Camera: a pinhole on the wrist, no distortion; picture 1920 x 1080 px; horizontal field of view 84.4 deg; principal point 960.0 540.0 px. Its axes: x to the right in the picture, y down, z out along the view. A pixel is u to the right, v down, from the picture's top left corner.
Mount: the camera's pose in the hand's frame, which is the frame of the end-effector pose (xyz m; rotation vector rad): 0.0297 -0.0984 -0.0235 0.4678 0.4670 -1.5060
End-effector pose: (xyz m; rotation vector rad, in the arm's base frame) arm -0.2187 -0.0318 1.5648 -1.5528 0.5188 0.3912
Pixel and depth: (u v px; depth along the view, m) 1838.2 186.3 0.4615
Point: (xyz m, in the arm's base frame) 0.0628 0.1240 2.1878
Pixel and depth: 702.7 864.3 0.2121
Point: -0.0320 0.1417 1.6497
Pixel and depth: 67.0 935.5 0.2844
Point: -0.0513 0.3030 1.5231
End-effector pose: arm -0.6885 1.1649 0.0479 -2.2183 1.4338 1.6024
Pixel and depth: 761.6 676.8 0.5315
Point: -0.8075 1.5252 -0.3852
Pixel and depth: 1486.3 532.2 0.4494
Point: -0.4760 1.5649 -0.3161
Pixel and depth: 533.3 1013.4 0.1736
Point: -0.7050 1.2574 -0.1689
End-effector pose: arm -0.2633 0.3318 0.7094 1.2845 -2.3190 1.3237
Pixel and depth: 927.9 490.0 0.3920
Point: 0.0373 0.0162 0.7261
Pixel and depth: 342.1 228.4 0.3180
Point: -0.0450 0.0769 0.5505
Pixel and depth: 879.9 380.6 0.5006
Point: 0.1279 -0.0396 0.6600
